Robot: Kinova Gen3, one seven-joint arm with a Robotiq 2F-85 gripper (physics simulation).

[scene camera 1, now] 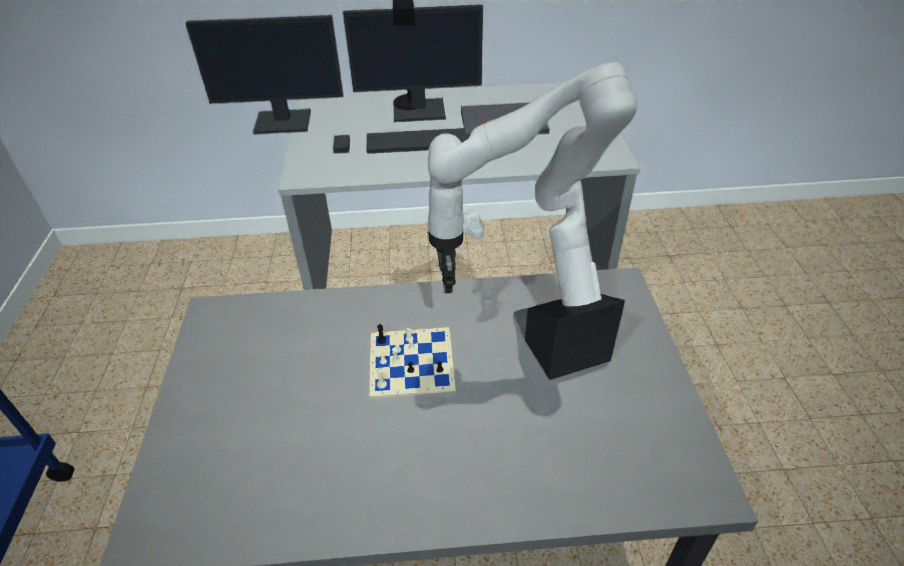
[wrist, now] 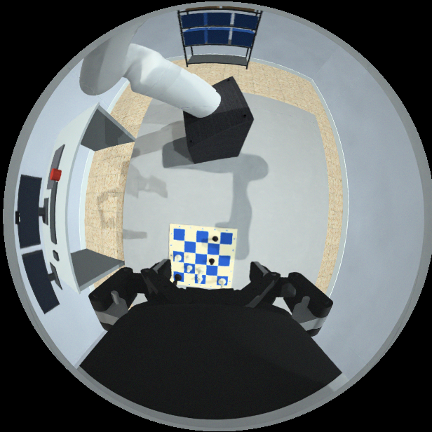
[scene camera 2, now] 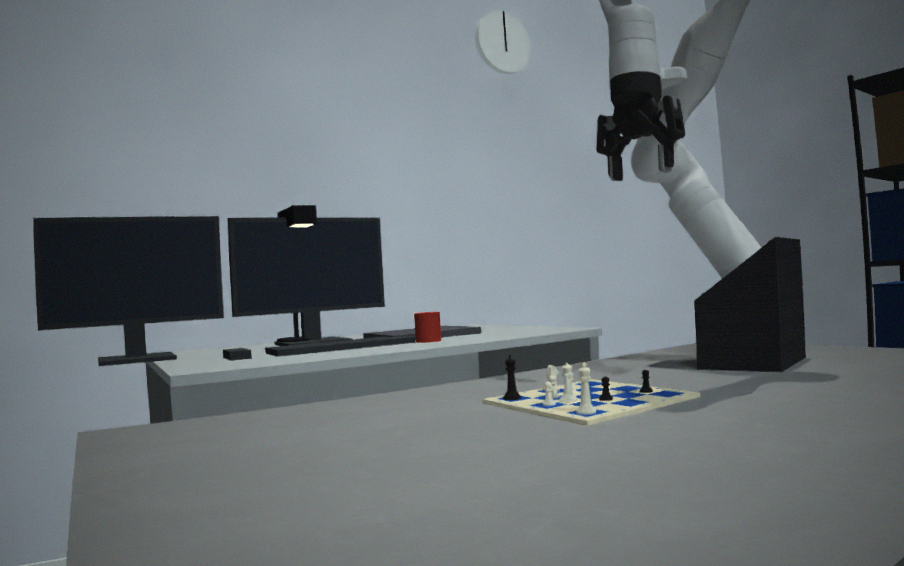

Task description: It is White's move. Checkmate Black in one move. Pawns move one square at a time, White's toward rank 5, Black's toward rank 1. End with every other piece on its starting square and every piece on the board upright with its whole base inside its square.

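Seen in the pictures: gripper, fingertip midpoint: (scene camera 1: 445, 278) (scene camera 2: 640, 176); arm's base at its link origin: (scene camera 1: 580, 301) (scene camera 2: 748, 272).
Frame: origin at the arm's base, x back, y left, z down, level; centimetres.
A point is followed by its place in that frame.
Observation:
The blue-and-cream chessboard (scene camera 1: 425, 390) @[x -41.4, y 9.3, z 16.2 cm] (scene camera 2: 640, 407) @[x -46.1, y 9.3, z 16.2 cm] (wrist: 233, 251) lies on the grey table. In scene camera 1, the black king (scene camera 1: 380, 334) @[x -51.5, y -9.1, z 13.2 cm] (scene camera 2: 511, 380) @[x -51.6, y -9.2, z 13.5 cm] (wrist: 177, 277) stands in the far left corner square and the white king (scene camera 1: 381, 381) @[x -52.2, y 6.3, z 14.2 cm] (scene camera 2: 585, 393) @[x -52.7, y 6.1, z 13.6 cm] (wrist: 222, 282) in the near left. A white pawn (scene camera 1: 382, 360) @[x -51.6, y -1.5, z 15.2 cm] (scene camera 2: 548, 394) @[x -51.6, y -1.7, z 14.7 cm] stands between them. More white pieces cluster just right, overlapping; their exact squares are hard to tell. Two black pawns (scene camera 1: 410, 367) @[x -44.5, y 2.5, z 14.7 cm] (scene camera 1: 439, 366) @[x -37.0, y 3.8, z 14.1 cm] stand upright in the fourth row from the far side. My gripper (scene camera 1: 448, 290) @[x -34.6, y 2.6, z -15.0 cm] (scene camera 2: 640, 174) @[x -34.6, y 2.6, z -15.0 cm] is open and empty, high above the table beyond the board's far edge.
The arm's black base block (scene camera 1: 573, 336) @[x -4.4, y 9.6, z 2.2 cm] (scene camera 2: 749, 320) @[x -10.5, y 5.5, z 8.1 cm] (wrist: 219, 127) stands right of the board. Behind the table is a desk (scene camera 1: 373, 174) with two monitors, a keyboard and a red cup (scene camera 2: 427, 327) (wrist: 55, 175). A shelf rack stands at the back right in scene camera 2.

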